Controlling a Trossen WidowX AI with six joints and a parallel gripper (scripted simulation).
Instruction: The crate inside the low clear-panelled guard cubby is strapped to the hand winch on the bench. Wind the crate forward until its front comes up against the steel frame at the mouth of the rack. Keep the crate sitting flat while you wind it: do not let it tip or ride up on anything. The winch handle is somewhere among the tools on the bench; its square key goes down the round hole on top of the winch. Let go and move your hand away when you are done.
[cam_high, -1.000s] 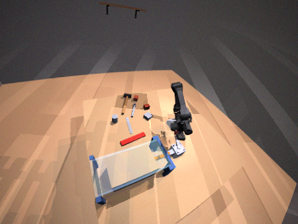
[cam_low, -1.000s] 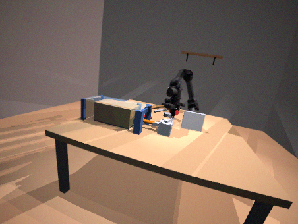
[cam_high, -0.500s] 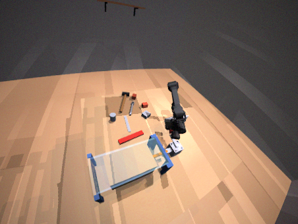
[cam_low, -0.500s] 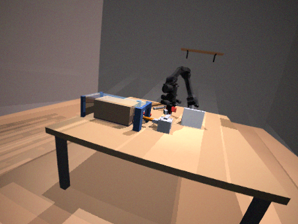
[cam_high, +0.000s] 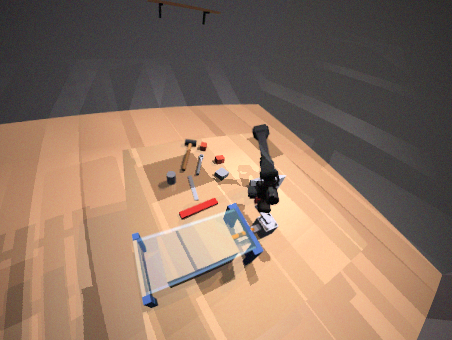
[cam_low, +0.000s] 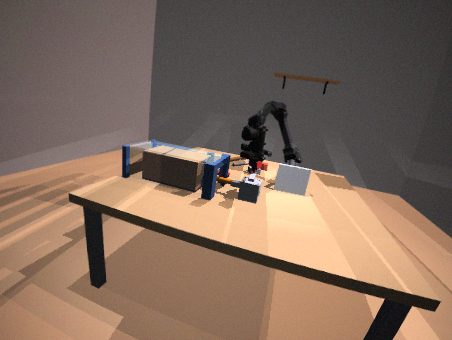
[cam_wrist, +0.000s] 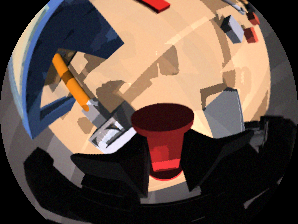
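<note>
The winch handle is 10 mm behind my gripper tip, 40 mm to the left of it and 10 mm below it. From my gripper tip the other things lie so: red grip: 20 mm above; then blue frame: 140 mm ahead, 110 mm to the left, 10 mm below; then grey winch: 30 mm behind, 90 mm to the left, 80 mm below.
</note>
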